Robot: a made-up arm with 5 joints. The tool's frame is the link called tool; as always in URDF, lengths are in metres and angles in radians. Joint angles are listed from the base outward.
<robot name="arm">
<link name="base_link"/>
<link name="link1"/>
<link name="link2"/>
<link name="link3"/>
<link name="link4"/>
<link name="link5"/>
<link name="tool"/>
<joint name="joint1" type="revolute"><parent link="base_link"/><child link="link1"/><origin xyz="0.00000 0.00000 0.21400"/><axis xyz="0 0 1"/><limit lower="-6.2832" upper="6.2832"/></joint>
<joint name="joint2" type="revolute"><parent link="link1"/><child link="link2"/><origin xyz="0.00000 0.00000 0.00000" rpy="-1.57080 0.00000 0.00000"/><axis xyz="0 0 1"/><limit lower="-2.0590" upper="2.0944"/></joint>
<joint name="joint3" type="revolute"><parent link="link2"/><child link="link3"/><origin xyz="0.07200 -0.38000 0.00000"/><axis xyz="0 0 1"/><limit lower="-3.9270" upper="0.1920"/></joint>
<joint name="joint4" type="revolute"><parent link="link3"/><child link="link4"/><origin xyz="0.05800 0.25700 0.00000"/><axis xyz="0 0 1"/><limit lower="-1.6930" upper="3.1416"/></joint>
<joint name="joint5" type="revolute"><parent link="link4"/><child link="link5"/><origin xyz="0.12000 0.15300 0.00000" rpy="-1.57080 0.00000 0.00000"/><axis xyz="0 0 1"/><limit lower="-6.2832" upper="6.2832"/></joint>
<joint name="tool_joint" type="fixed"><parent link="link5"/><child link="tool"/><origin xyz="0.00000 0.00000 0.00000"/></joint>
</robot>
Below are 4 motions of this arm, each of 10 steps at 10 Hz.
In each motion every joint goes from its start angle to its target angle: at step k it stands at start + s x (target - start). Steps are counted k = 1, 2, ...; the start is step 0. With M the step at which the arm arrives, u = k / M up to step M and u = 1 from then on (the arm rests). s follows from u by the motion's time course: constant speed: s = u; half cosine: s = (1 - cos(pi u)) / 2; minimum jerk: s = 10 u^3 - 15 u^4 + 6 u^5.
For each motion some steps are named. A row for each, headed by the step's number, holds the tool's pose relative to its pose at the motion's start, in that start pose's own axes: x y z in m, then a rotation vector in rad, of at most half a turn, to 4 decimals.
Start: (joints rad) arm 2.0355 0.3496 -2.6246 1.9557 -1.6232
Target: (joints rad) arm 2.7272 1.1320 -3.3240 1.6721 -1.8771
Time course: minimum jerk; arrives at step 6
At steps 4, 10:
4: 0.3632 0.0468 0.1777 -0.1869 0.1882 -0.7037
10: 0.4663 -0.0013 0.2185 -0.2437 0.2474 -0.8841

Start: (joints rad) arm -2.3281 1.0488 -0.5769 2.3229 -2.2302
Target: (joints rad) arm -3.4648 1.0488 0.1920 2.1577 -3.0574
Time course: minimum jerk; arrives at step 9
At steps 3, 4, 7, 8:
3: -0.0301 -0.0034 0.0416 0.0475 0.1352 -0.4025
4: -0.0481 -0.0026 0.0817 0.0868 0.2459 -0.7667
7: -0.0669 -0.0045 0.2005 0.2119 0.5194 -1.8052
8: -0.0679 -0.0062 0.2153 0.2320 0.5499 -1.9326

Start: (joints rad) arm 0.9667 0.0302 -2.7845 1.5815 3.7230
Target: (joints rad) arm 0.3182 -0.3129 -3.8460 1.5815 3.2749
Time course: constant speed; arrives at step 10
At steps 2, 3, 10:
2: -0.0175 -0.0184 -0.1354 -0.0353 -0.3055 -0.0558
3: -0.0091 -0.0235 -0.2030 -0.0389 -0.4606 -0.0955
10: 0.3089 0.0262 -0.5128 0.1582 -1.5239 -0.5689

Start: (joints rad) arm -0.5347 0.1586 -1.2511 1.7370 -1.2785
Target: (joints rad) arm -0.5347 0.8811 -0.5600 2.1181 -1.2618
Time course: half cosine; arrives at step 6
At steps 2, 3, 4, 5, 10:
2: 0.0027 0.0091 0.1130 0.4294 -0.1302 0.0041
3: -0.0059 -0.0196 0.2021 0.8582 -0.2622 0.0078
4: -0.0211 -0.0700 0.2561 1.2865 -0.3959 0.0106
5: -0.0333 -0.1106 0.2714 1.5997 -0.4950 0.0118
10: -0.0375 -0.1246 0.2721 1.7142 -0.5315 0.0120

